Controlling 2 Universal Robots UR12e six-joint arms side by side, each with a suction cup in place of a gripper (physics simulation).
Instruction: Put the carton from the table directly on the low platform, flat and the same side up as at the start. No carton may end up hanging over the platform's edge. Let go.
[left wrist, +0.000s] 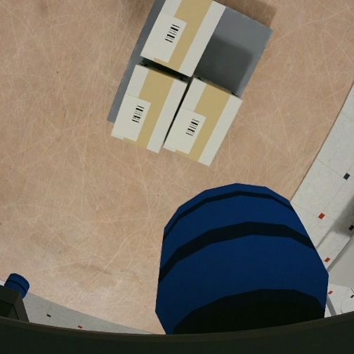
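The low grey platform (249, 31) is at the top of the view. Three white cartons with tan strips and barcode labels sit on it: one at the top (187, 37), one at lower left (149, 107) and one at lower right (202, 120). They look flat, with narrow gaps between them. The near ends of the lower two cover the platform's near edge; whether they overhang cannot be told. My left suction cup (239, 205), large and blue, is below them in the view, with no carton seen on it. My right suction cup (17, 285), at lower left, shows nothing attached.
The tan, scratched table top (75, 175) surrounds the platform. Beyond its curved edge, a pale floor (332, 165) with small red and black marks shows at right and along the bottom. A dark curved rim of my left arm crosses the bottom.
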